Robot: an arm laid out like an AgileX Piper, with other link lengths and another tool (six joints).
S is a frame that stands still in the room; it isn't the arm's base.
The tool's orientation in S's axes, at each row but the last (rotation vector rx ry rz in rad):
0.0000 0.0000 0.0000
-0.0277 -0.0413 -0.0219
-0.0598 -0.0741 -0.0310
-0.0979 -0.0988 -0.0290
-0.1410 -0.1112 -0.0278
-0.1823 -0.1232 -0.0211
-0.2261 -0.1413 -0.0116
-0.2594 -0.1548 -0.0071
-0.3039 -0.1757 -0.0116
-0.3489 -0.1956 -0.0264
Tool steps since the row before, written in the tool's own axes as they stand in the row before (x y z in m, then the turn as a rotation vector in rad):
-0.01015 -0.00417 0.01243 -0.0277 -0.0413 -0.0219
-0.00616 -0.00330 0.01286 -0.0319 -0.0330 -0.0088
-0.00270 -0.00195 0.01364 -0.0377 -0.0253 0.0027
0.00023 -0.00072 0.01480 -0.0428 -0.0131 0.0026
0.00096 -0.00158 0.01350 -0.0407 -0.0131 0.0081
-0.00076 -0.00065 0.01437 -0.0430 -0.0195 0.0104
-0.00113 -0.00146 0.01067 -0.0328 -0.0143 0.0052
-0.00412 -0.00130 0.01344 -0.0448 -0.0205 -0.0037
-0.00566 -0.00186 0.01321 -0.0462 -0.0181 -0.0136
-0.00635 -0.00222 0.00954 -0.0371 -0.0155 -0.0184
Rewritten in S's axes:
-0.01015 -0.00417 0.01243 -0.0277 -0.0413 -0.0219
-0.00675 -0.00280 0.01268 -0.0322 -0.0325 -0.0092
-0.00375 -0.00104 0.01349 -0.0386 -0.0240 0.0013
-0.00123 0.00074 0.01475 -0.0433 -0.0117 -0.0004
-0.00057 0.00033 0.01361 -0.0418 -0.0110 0.0052
-0.00250 0.00199 0.01405 -0.0445 -0.0169 0.0083
-0.00263 0.00096 0.01046 -0.0336 -0.0129 0.0036
-0.00614 0.00213 0.01253 -0.0443 -0.0213 -0.0052
-0.00789 0.00209 0.01197 -0.0439 -0.0220 -0.0154
-0.00813 0.00113 0.00830 -0.0339 -0.0212 -0.0190

